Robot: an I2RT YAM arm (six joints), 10 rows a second.
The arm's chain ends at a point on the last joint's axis. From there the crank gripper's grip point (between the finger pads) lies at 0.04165 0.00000 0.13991 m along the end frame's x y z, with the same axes.
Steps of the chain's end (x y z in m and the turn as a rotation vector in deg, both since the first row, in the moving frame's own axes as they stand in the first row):
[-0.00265 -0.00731 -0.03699 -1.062 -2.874 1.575]
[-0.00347 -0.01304 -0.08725 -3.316 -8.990 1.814]
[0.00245 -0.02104 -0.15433 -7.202 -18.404 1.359]
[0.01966 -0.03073 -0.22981 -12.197 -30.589 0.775]
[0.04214 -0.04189 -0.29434 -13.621 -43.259 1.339]
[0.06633 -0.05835 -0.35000 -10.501 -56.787 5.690]
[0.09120 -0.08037 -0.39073 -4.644 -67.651 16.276]
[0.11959 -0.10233 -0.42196 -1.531 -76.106 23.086]
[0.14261 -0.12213 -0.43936 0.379 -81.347 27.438]
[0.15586 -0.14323 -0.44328 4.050 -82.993 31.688]
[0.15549 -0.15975 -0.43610 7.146 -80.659 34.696]
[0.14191 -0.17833 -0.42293 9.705 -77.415 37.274]
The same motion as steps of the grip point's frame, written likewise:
[-0.00977 -0.00365 -0.03511 -1.062 -2.874 1.575]
[-0.02598 -0.00383 -0.08274 -3.316 -8.990 1.814]
[-0.04395 -0.00253 -0.14952 -7.202 -18.404 1.359]
[-0.05696 -0.00022 -0.23132 -12.197 -30.589 0.775]
[-0.06444 -0.00875 -0.30778 -13.621 -43.259 1.339]
[-0.06994 -0.03625 -0.38097 -10.501 -56.787 5.690]
[-0.06465 -0.08146 -0.43972 -4.644 -67.651 16.276]
[-0.04677 -0.11897 -0.48784 -1.531 -76.106 23.086]
[-0.02807 -0.14894 -0.51647 0.379 -81.347 27.438]
[-0.01325 -0.18216 -0.52362 4.050 -82.993 31.688]
[-0.00822 -0.20646 -0.51098 7.146 -80.659 34.696]
[-0.01535 -0.23068 -0.49071 9.705 -77.415 37.274]

